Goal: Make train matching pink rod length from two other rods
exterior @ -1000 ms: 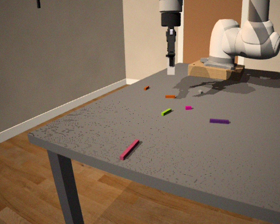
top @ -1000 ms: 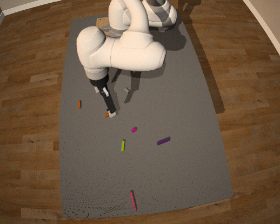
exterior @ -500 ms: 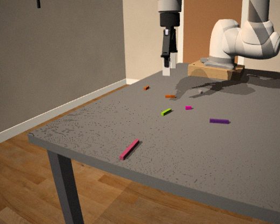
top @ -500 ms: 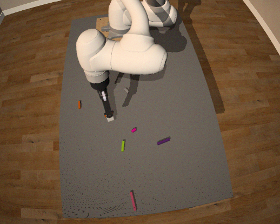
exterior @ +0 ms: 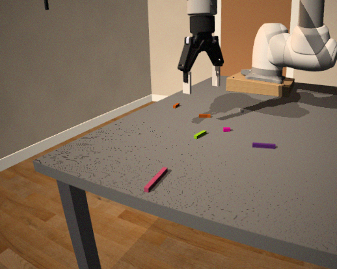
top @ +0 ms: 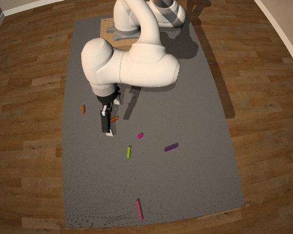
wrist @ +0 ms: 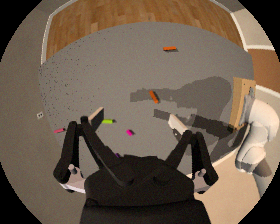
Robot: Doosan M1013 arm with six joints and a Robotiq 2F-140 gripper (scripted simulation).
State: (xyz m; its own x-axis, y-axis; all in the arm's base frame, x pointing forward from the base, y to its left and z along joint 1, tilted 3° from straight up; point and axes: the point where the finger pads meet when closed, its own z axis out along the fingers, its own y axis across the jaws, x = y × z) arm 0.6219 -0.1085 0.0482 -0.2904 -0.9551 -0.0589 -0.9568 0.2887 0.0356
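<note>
Right now the lime rod is 110 mm ahead of my hand, 40 mm to the left of it and 120 mm below it. The rest, counted from my hand: purple rod: 120 mm ahead, 220 mm to the left, 120 mm below; then magenta rod: 40 mm ahead, 100 mm to the left, 120 mm below; then grey rod: 180 mm behind, 90 mm to the left, 120 mm below.
</note>
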